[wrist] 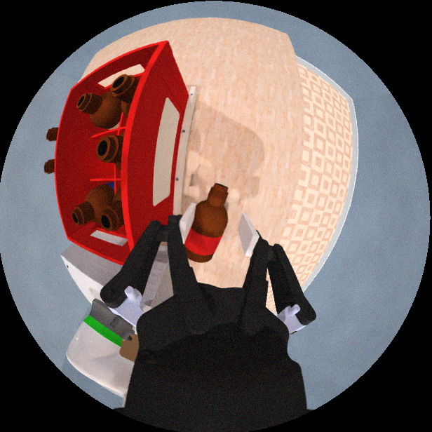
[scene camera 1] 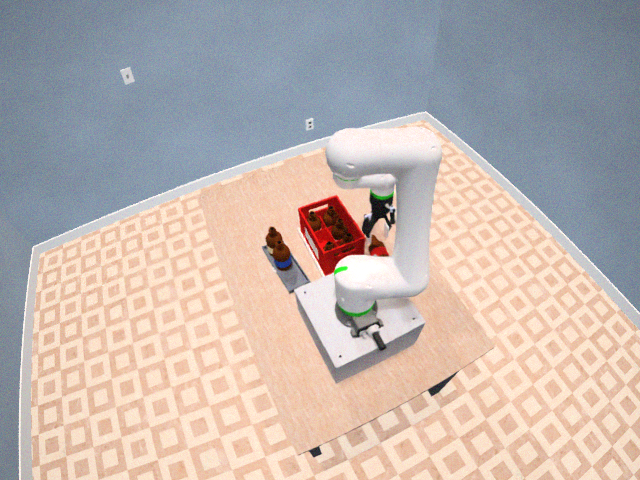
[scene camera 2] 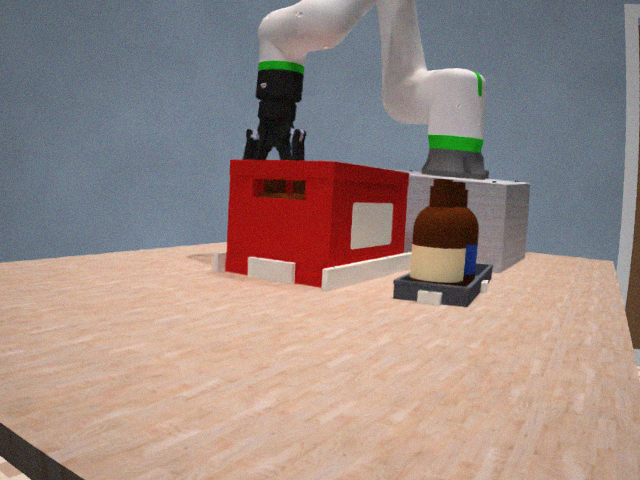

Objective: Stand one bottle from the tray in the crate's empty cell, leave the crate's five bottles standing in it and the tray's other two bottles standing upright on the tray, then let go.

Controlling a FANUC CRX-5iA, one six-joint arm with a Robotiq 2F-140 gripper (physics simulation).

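Seen in the pictures: gripper, fingertip midpoint: (scene camera 1: 377, 238); arm's base, link origin: (scene camera 1: 356, 309) (scene camera 2: 453, 176).
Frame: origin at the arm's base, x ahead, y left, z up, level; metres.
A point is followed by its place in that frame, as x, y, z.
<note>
A brown bottle with a red label (scene camera 1: 378, 249) {0.280, -0.236, -0.111} (wrist: 208, 225) lies on its side on the table, beside the crate. My gripper (scene camera 1: 377, 231) {0.335, -0.258, -0.107} (wrist: 217, 216) is open above this bottle, which shows between the fingers in the wrist view; nothing is held. In scene camera 2 the fingertips are hidden behind the red crate (scene camera 1: 330, 262) {0.279, -0.014, -0.086} (scene camera 2: 279, 227) {0.554, -0.057, -0.107} (wrist: 142, 150). Several brown bottles stand in the crate; its middle cell on the tray side is empty. A cream-labelled bottle (scene camera 1: 272, 239) {0.471, 0.176, -0.066} (scene camera 2: 438, 260) {0.528, 0.180, -0.129} and a blue-labelled bottle (scene camera 1: 282, 255) {0.380, 0.160, -0.076} (scene camera 2: 470, 259) {0.426, 0.192, -0.135} stand upright on the dark tray (scene camera 1: 294, 279) {0.316, 0.139, -0.179} (scene camera 2: 405, 289) {0.542, 0.143, -0.170}.
Low white rails (scene camera 2: 367, 271) {0.448, 0.034, -0.169} (wrist: 182, 160) run along the crate's foot. The grey base block (scene camera 1: 330, 330) {-0.040, 0.112, -0.002} (scene camera 2: 514, 222) {0.045, 0.163, -0.090} stands close to the crate and tray. The crate's tall wall is close to the gripper's left finger in the wrist view.
</note>
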